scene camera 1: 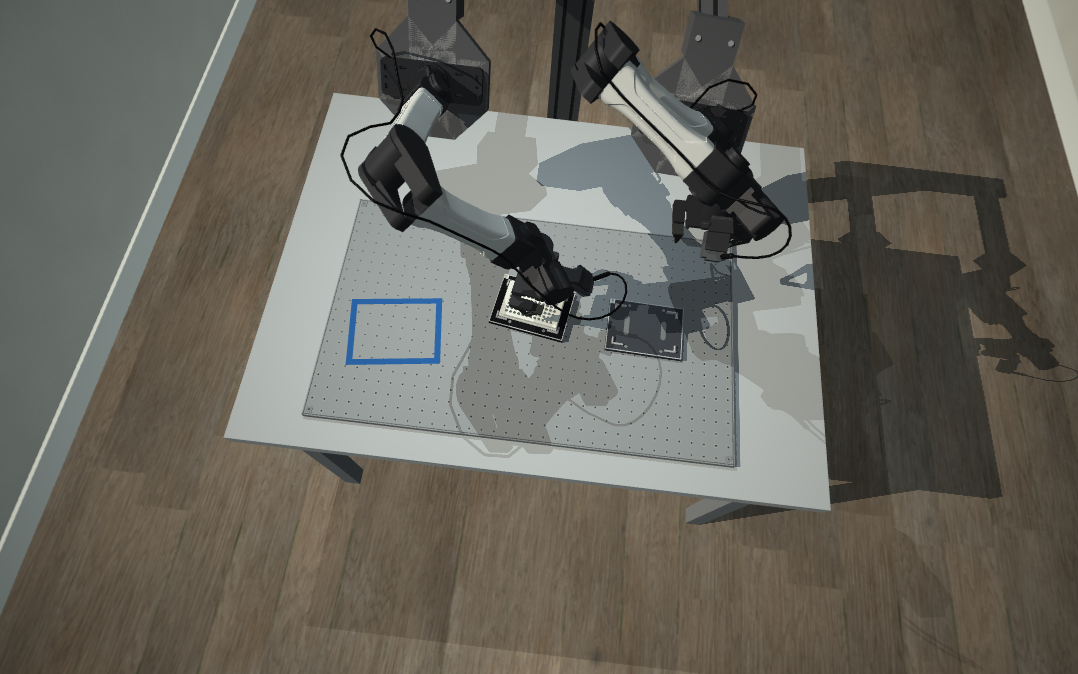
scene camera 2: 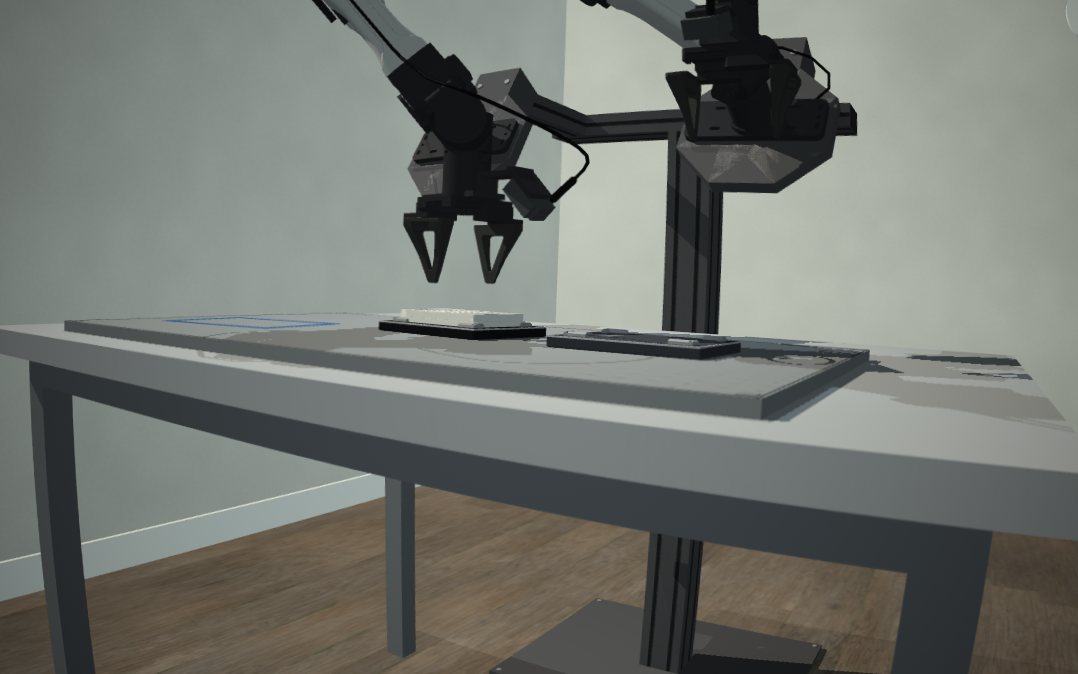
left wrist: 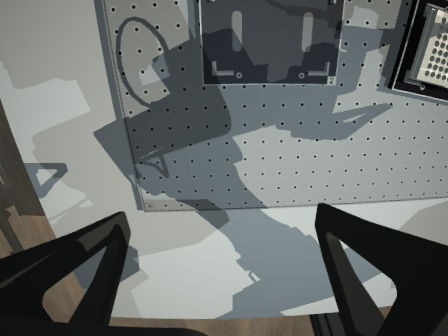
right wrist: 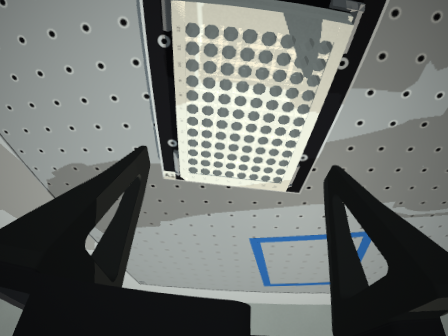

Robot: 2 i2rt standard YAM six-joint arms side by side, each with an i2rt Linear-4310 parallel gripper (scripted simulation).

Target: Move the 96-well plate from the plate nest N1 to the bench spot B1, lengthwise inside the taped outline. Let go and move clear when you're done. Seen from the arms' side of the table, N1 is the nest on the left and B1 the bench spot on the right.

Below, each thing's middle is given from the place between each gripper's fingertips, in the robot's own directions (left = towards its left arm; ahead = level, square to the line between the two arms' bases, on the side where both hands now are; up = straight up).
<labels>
I see my right gripper (scene camera 2: 462,283) 50 mm above the white 96-well plate (scene camera 2: 489,319). Round my right hand: grey nest N1 (scene camera 1: 644,334): 250 mm to the left, 60 mm below, 10 mm ahead; then black nest (scene camera 2: 394,327): 60 mm below.
I see the grey nest N1 9 cm ahead of my left hand (scene camera 2: 733,140), 5 cm to the right of it and 23 cm below it. The rest, counted from my left hand: black nest: 8 cm ahead, 30 cm to the right, 23 cm below; then white 96-well plate: 8 cm ahead, 30 cm to the right, 22 cm below.
</labels>
